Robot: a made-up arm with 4 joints. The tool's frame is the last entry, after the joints.
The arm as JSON. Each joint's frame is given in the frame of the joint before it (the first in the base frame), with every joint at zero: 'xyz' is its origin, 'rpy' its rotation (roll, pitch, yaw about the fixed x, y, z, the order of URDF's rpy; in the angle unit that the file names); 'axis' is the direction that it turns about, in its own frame. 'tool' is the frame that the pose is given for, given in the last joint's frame.
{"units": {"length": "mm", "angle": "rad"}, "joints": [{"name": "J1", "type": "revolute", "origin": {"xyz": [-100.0, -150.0, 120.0], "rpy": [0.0, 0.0, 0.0]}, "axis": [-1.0, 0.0, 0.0]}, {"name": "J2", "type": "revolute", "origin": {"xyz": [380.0, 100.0, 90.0], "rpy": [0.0, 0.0, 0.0]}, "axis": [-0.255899, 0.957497, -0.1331]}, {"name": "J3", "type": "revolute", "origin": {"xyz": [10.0, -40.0, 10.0], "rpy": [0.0, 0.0, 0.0]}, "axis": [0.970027, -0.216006, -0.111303]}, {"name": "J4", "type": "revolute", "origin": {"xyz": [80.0, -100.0, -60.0], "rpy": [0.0, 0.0, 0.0]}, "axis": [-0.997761, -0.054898, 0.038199]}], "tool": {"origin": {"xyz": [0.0, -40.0, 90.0], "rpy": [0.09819, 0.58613, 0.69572]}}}
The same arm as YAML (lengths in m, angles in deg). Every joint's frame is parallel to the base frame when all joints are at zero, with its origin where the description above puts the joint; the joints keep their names.
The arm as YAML. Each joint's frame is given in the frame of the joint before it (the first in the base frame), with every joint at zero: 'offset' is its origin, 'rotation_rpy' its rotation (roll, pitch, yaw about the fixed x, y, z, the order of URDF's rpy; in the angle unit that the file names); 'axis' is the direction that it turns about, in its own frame. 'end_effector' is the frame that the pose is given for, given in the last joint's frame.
length_unit: m
angle_unit: deg
chain:
  - id: J1
    offset: [-0.1, -0.15, 0.12]
    rotation_rpy: [0.0, 0.0, 0.0]
    axis: "-x"
  - id: J2
    offset: [0.38, 0.1, 0.09]
    rotation_rpy: [0.0, 0.0, 0.0]
    axis: [-0.255899, 0.957497, -0.1331]
  - id: J3
    offset: [0.01, -0.04, 0.01]
    rotation_rpy: [0.0, 0.0, 0.0]
    axis: [0.970027, -0.216006, -0.111303]
  - id: J4
    offset: [0.08, -0.1, -0.06]
    rotation_rpy: [0.0, 0.0, 0.0]
    axis: [-0.997761, -0.054898, 0.038199]
end_effector:
  offset: [0.0, -0.04, 0.09]
  rotation_rpy: [5.63, 33.58, 39.86]

